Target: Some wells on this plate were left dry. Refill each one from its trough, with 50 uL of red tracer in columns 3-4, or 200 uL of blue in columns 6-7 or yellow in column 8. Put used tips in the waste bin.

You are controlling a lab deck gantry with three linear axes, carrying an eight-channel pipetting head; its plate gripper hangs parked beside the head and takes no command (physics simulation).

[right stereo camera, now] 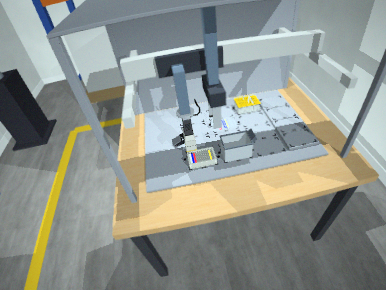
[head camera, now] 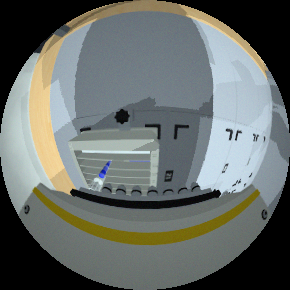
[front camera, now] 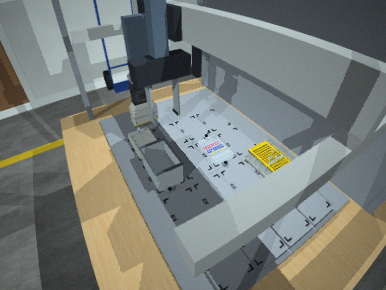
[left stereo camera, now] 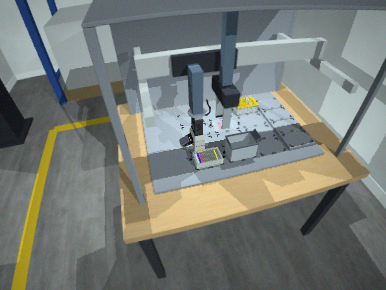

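Observation:
The pipetting head point(front camera: 144, 114) point(head camera: 145, 220) point(left stereo camera: 198, 142) point(right stereo camera: 190, 143) is low over the trough rack point(front camera: 141, 136) point(head camera: 112, 134) point(left stereo camera: 209, 164) point(right stereo camera: 202, 165). One tip point(head camera: 103, 172) at the row's left end holds blue liquid; its lower end meets the line of the blue trough point(head camera: 140, 161). The other nozzles in the head view are bare. The plate point(front camera: 215, 148) point(right stereo camera: 224, 124) shows red, blue and yellow wells, too small to tell dry ones. The waste bin point(front camera: 167, 177) point(left stereo camera: 242, 150) point(right stereo camera: 237, 151) stands beside the trough rack. My parked plate gripper point(front camera: 165, 119) is open and empty.
The yellow tip rack point(front camera: 269, 155) point(left stereo camera: 247, 103) point(right stereo camera: 247, 102) stands beyond the plate, with some gaps among its tips. The grey waste bin's walls rise above the trough rack. A pale gantry beam point(left stereo camera: 275, 52) point(right stereo camera: 265, 46) crosses behind the head.

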